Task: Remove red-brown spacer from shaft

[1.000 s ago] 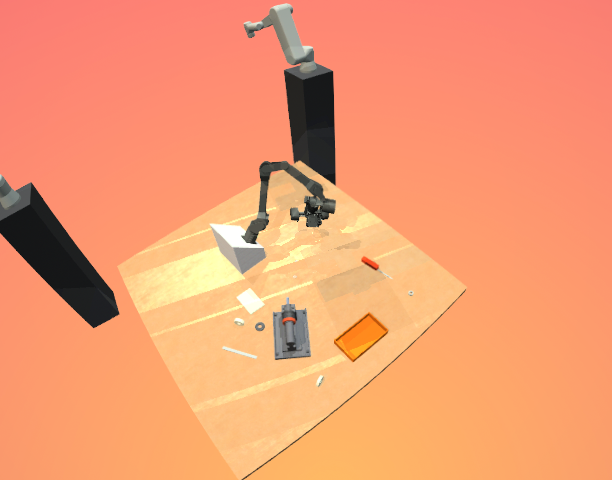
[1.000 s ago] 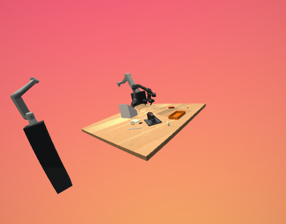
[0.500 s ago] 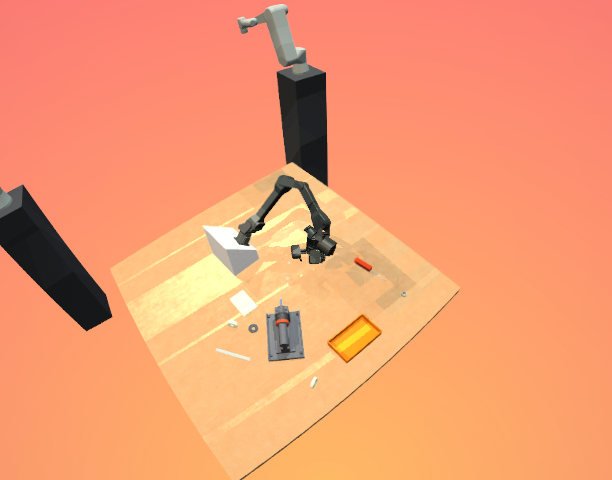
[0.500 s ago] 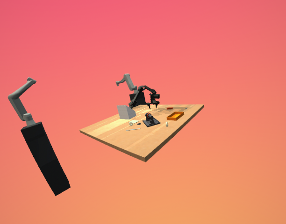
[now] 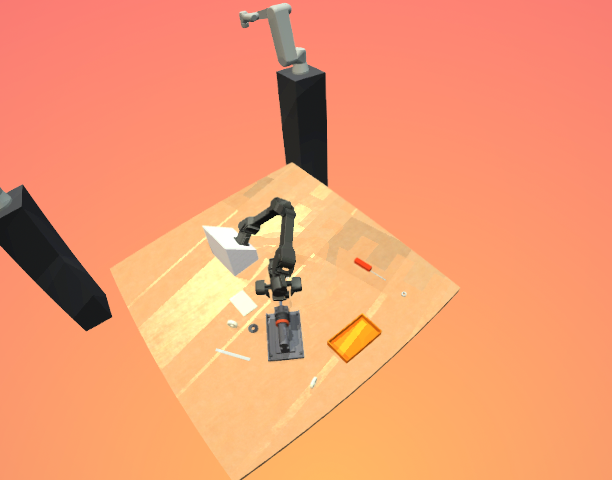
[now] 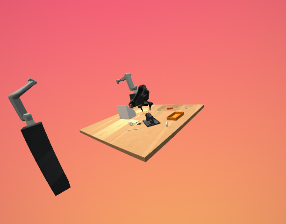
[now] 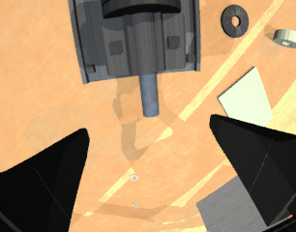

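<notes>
Right now my gripper tip is 7 cm short of the blue-grey shaft, 4 cm to the left of it and 2 cm above it. Also, from my gripper tip: red-brown spacer: 10 cm ahead, 6 cm to the right, 2 cm below; then grey support: 12 cm ahead, 7 cm to the right, 5 cm below; then pale card: 13 cm behind, 13 cm to the right, 10 cm below.
</notes>
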